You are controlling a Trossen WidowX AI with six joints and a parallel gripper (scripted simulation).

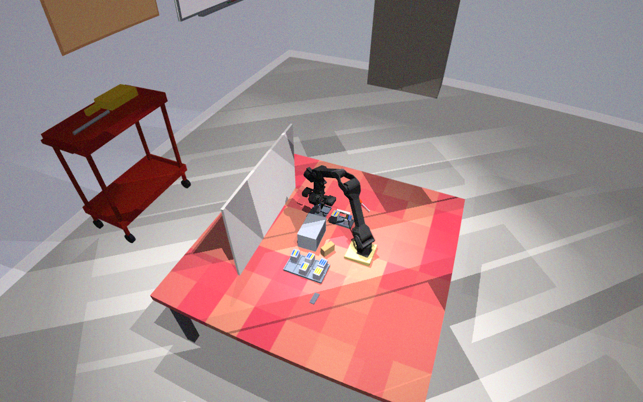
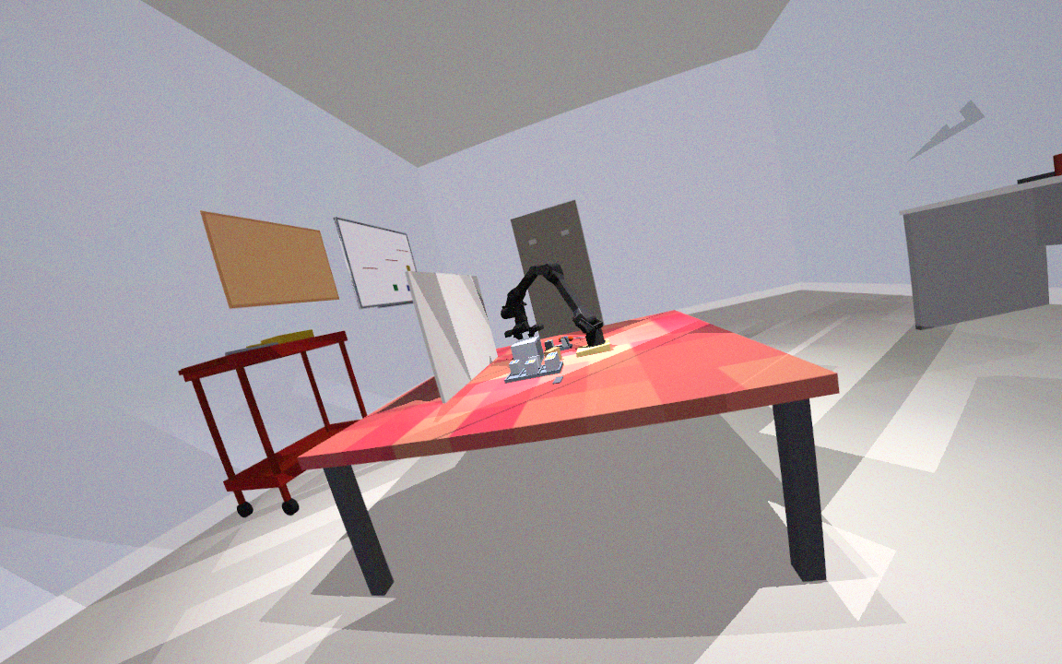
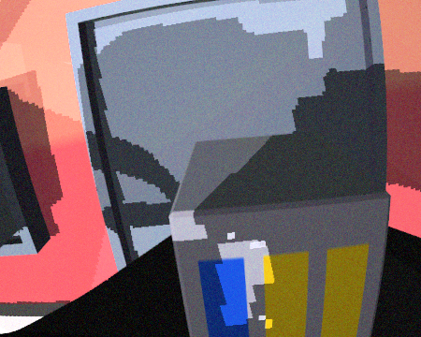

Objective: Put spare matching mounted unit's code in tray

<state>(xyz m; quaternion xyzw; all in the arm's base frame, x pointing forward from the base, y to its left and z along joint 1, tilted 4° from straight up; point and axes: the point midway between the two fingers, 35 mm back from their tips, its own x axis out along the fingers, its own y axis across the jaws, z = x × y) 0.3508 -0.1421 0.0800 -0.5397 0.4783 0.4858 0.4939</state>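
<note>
My gripper tip is now 3 cm above the light grey tray. From my gripper tip the other things lie so: grey upright panel 23 cm to the left, 19 cm above, 17 cm ahead; brown block 23 cm to the left, 19 cm behind, 1 cm below.
</note>
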